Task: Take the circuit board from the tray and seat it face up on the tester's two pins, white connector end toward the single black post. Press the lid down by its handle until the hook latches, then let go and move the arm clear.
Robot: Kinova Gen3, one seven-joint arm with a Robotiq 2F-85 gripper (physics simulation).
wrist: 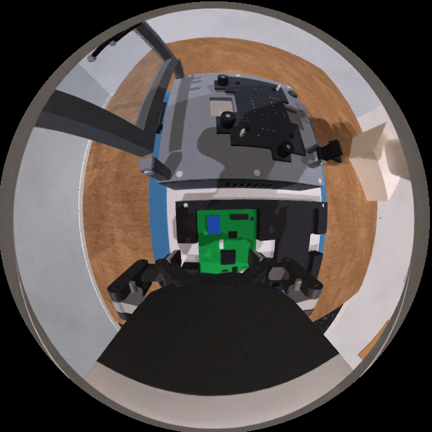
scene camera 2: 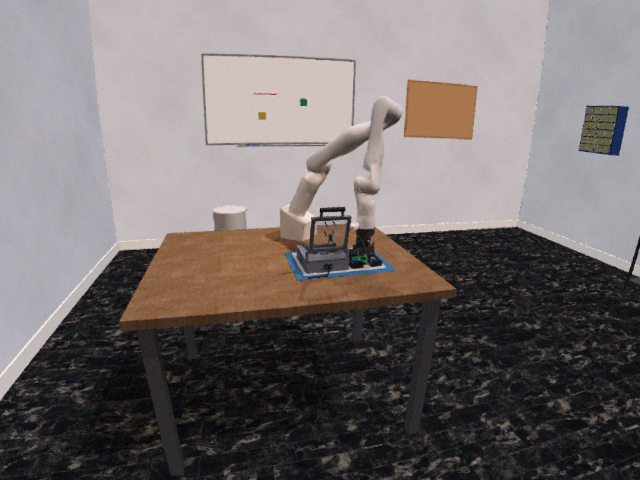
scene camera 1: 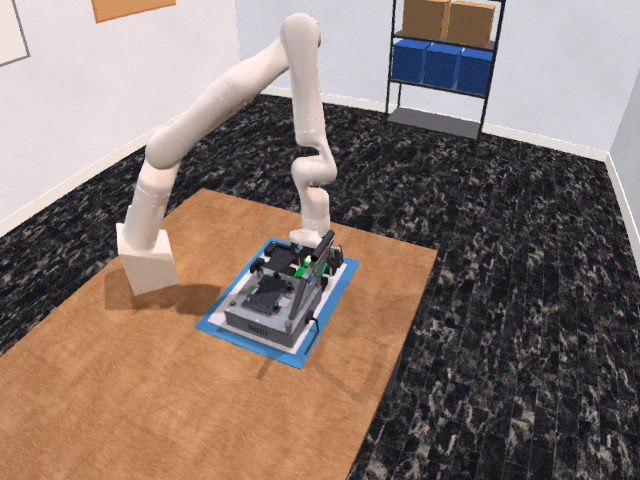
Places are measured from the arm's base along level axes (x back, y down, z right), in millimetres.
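Pixels of known places: gripper, fingertip midpoint: (scene camera 2: 364, 260); arm's base, origin of the base link: (scene camera 2: 296, 211) (scene camera 1: 139, 241).
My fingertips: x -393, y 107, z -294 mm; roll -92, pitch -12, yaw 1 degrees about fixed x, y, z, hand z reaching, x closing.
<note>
For each thing: its middle in the pictures, then the offset to it from my fingertips. "spot": a spot on its surface instead. Level surfaces: height alone.
- green circuit board, body centre: (scene camera 1: 310, 269) (scene camera 2: 362, 258) dx +15, dy -3, dz +8 mm
- black tray, surface spot: (scene camera 1: 281, 256) spot: dx +121, dy +2, dz +10 mm
- handle, body centre: (scene camera 1: 323, 245) (scene camera 2: 332, 209) dx -127, dy -248, dz +150 mm
- blue-bordered mat, its level: dy +18 mm
- wooden table, its level: dy +20 mm
The green circuit board (scene camera 1: 302, 271) (scene camera 2: 358, 259) (wrist: 240, 247) lies face up in the black tray (scene camera 1: 281, 256) (wrist: 295, 220), blue part toward the tester. My gripper (wrist: 214, 257) (scene camera 2: 365, 254) is open and empty, low over the board's far end from the tester, a fingertip beyond each side edge. The gripper's body hides that end. The grey tester (scene camera 1: 263, 325) (scene camera 2: 323, 264) (wrist: 200, 155) has its lid (scene camera 1: 297, 299) (scene camera 2: 312, 235) (wrist: 95, 120) upright, handle (scene camera 1: 323, 245) (scene camera 2: 332, 209) on top. The two pale pins (wrist: 242, 132) (wrist: 278, 87) stand bare; the single black post (wrist: 285, 148) is nearer the hook (wrist: 331, 151).
The tray and tester stand side by side on a blue-bordered mat (scene camera 1: 301, 360) (scene camera 2: 385, 267) (wrist: 159, 220) on the wooden table (scene camera 1: 129, 403) (scene camera 2: 217, 279). A black cable (scene camera 1: 316, 330) lies beside the tester on the lid's side. The white arm base (scene camera 1: 147, 263) (scene camera 2: 294, 224) (wrist: 375, 170) stands on the hook's side.
</note>
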